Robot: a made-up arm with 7 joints.
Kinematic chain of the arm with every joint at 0, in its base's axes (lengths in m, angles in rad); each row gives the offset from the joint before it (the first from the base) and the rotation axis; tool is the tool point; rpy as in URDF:
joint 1: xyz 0 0 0.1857 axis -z
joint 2: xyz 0 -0.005 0.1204 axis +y
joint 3: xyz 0 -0.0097 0.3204 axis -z
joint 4: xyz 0 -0.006 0.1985 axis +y
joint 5: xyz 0 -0.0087 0.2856 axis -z
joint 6: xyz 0 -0.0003 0.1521 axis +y
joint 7: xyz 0 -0.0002 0.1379 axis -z
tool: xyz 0 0 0 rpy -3.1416 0 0
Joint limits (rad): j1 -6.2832..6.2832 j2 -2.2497..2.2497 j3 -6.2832..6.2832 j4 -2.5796..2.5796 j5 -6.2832..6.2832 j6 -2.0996..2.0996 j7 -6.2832..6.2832
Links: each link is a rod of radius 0.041 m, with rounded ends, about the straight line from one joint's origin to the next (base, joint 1, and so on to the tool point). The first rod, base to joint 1, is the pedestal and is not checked.
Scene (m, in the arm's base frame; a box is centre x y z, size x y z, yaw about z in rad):
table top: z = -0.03
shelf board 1: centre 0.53 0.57 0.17 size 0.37 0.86 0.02 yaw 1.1
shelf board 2: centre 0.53 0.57 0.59 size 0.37 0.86 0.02 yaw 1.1
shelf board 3: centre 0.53 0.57 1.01 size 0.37 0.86 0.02 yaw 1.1
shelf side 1: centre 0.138 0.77 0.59 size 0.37 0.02 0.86 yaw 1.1
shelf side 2: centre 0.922 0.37 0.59 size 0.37 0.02 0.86 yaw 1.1
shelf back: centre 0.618 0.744 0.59 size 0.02 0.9 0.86 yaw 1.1
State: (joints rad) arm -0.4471 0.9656 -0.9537 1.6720 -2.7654 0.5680 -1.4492
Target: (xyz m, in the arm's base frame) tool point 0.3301 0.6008 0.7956
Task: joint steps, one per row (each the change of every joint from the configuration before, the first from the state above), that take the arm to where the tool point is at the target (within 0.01 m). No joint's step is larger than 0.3 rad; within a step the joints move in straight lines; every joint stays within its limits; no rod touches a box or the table.
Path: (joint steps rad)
1: 0.1178 -0.1913 -0.0145 0.2765 0.0227 0.0366 0.0000
2: 0.1178 -0.1913 -0.0146 0.2764 0.0226 0.0367 0.0000
3: 0.1178 -0.1913 -0.0145 0.2765 0.0227 0.0366 0.0000
4: -0.0277 -0.2380 0.1192 -0.1633 -0.0332 0.0556 0.0000
5: -0.0277 -0.2380 0.1192 -0.1634 -0.0331 0.0557 0.0000
6: -0.0277 -0.2380 0.1192 -0.1634 -0.0332 0.0556 0.0000
7: -0.0452 0.2679 -0.1591 -0.1870 0.0149 -0.0515 0.0000
8: -0.0451 0.2679 -0.1591 -0.1871 0.0149 -0.0515 0.0000
9: -0.0452 0.2680 -0.1590 -0.1870 0.0149 -0.0516 0.0000

